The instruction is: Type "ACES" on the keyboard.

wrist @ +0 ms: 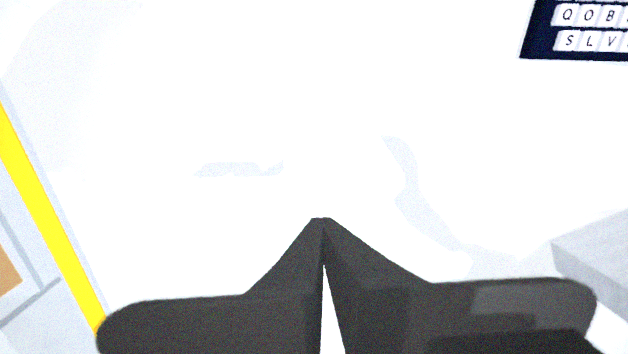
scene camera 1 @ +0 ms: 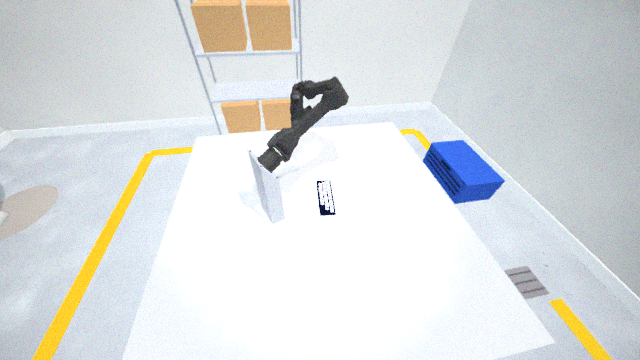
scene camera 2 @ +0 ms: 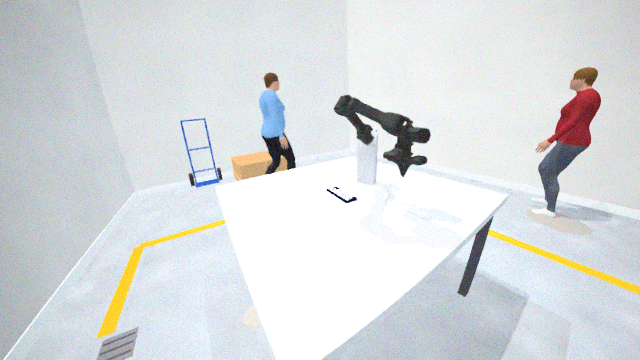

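Pixels of known places: gripper, fingertip midpoint: (wrist: 320,226) (scene camera 2: 402,176); arm's base, origin of the base link: (scene camera 1: 264,165) (scene camera 2: 367,138).
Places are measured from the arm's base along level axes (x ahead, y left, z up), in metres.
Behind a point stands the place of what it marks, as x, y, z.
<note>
A small dark keyboard (scene camera 1: 319,200) @[0.187, 0.109, -0.272] (scene camera 2: 341,195) @[0.216, 0.183, -0.267] (wrist: 537,42) @[0.156, 0.229, -0.272] with white keys lies flat on the white table (scene camera 1: 320,280) @[0.278, -0.241, -0.283] (scene camera 2: 310,270) @[0.435, 0.665, -0.283]. In the wrist view its corner shows at the top right, with the keys Q, O, B and S, L, V readable; the rest is cut off. The A, C and E keys cannot be made out. My gripper (scene camera 2: 403,174) @[-0.008, 0.394, -0.115] (wrist: 320,226) @[-0.008, 0.394, -0.115] is shut and empty, its tips pointing down above the table, off to one side of the keyboard. In scene camera 1 the fingers are hidden behind the arm.
A light upright panel (scene camera 1: 268,192) @[0.029, -0.057, -0.079] (scene camera 2: 367,162) @[0.010, 0.027, -0.140] stands by the arm's base, near the keyboard. Off the table are a blue box (scene camera 1: 465,170), a shelf rack (scene camera 1: 250,53), a blue hand truck (scene camera 2: 200,148), a cardboard box (scene camera 2: 248,165) and two people (scene camera 2: 272,115) (scene camera 2: 580,120).
</note>
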